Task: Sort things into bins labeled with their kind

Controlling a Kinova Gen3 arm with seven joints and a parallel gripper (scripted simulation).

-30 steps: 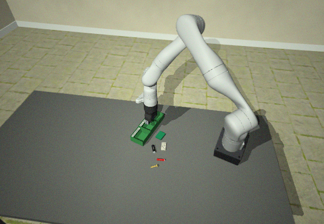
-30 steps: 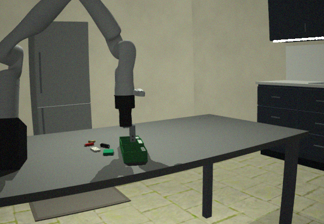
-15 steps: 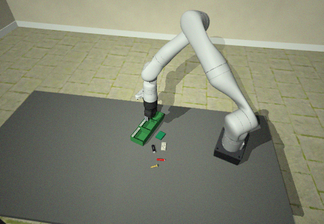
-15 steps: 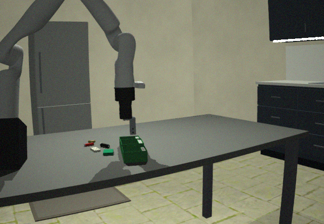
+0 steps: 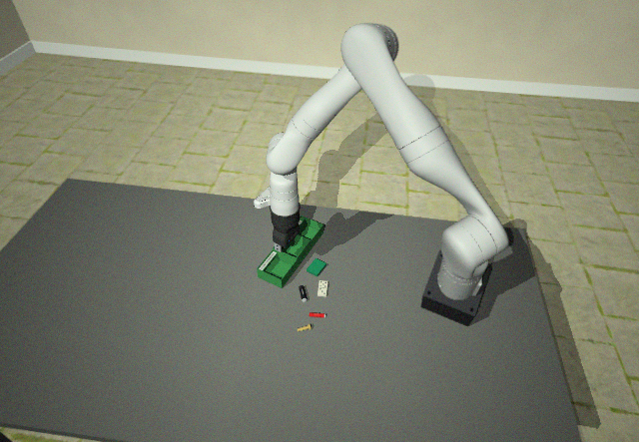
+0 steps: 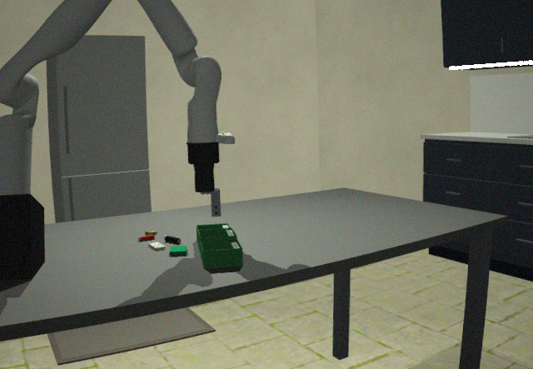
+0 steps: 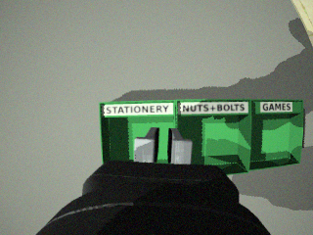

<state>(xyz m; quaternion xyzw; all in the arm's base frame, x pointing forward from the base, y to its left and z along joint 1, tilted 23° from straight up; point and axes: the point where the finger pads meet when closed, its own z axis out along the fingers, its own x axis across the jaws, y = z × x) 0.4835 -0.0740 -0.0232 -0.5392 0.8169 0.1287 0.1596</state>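
Now: the white domino-like tile 14 cm behind my hand, 9 cm below it and 6 cm to the left of it. The rest, counted from my hand: green block 11 cm behind, 9 cm below, 1 cm to the right; then green three-compartment bin 7 cm below, 5 cm to the right, 2 cm behind; then black battery 9 cm to the left, 9 cm below, 9 cm behind.
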